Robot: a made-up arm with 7 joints. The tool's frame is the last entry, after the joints.
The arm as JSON. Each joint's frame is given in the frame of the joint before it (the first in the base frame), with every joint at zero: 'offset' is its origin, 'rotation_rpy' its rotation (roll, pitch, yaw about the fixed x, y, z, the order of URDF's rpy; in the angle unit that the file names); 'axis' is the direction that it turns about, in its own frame. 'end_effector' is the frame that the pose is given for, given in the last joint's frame.
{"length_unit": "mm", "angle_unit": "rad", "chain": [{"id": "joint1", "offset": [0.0, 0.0, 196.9], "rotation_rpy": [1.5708, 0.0, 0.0], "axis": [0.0, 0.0, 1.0]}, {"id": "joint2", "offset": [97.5, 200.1, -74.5], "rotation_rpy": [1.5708, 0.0, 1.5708], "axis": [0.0, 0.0, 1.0]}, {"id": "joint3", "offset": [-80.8, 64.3, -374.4], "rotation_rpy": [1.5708, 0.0, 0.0], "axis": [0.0, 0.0, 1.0]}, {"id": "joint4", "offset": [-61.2, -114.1, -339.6], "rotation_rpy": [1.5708, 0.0, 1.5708], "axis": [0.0, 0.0, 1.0]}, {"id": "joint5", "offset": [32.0, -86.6, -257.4], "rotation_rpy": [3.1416, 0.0, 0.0], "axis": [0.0, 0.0, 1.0]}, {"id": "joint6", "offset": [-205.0, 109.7, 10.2], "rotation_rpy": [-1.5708, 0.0, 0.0], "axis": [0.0, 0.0, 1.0]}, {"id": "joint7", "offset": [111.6, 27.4, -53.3], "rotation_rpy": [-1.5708, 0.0, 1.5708], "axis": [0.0, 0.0, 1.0]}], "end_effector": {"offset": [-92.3, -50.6, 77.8], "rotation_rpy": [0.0, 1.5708, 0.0]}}
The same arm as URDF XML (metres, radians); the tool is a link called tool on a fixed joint. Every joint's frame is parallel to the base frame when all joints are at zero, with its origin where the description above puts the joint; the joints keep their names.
<robot name="arm">
<joint name="tool_fixed" type="fixed"><parent link="link7"/><child link="tool"/><origin xyz="-0.0778 -0.0506 -0.0923" rpy="0 0 0"/></joint>
<joint name="joint7" type="continuous"><parent link="link6"/><child link="link7"/><origin xyz="0.1116 0.0533 0.0274" rpy="0 0 0"/><axis xyz="-1 0 0"/></joint>
<joint name="joint6" type="continuous"><parent link="link5"/><child link="link6"/><origin xyz="-0.205 -0.1097 -0.0102" rpy="0 0 0"/><axis xyz="0 -1 0"/></joint>
<joint name="joint5" type="continuous"><parent link="link4"/><child link="link5"/><origin xyz="0.032 -0.0866 -0.2574" rpy="0 0 0"/><axis xyz="0 0 -1"/></joint>
<joint name="joint4" type="continuous"><parent link="link3"/><child link="link4"/><origin xyz="-0.1141 -0.3396 -0.0612" rpy="0 0 0"/><axis xyz="0 0 1"/></joint>
<joint name="joint3" type="continuous"><parent link="link2"/><child link="link3"/><origin xyz="-0.3744 -0.0643 -0.0808" rpy="0 0 0"/><axis xyz="0 1 0"/></joint>
<joint name="joint2" type="continuous"><parent link="link1"/><child link="link2"/><origin xyz="0.0975 0.0745 0.2001" rpy="0 0 0"/><axis xyz="1 0 0"/></joint>
<joint name="joint1" type="continuous"><parent link="base"/><child link="link1"/><origin xyz="0 0 0.1969" rpy="0 0 0"/><axis xyz="0 -1 0"/></joint>
<link name="base"/>
<link name="link1"/>
<link name="link2"/>
<link name="link3"/>
<link name="link4"/>
<link name="link5"/>
<link name="link6"/>
<link name="link7"/>
<link name="tool"/>
</robot>

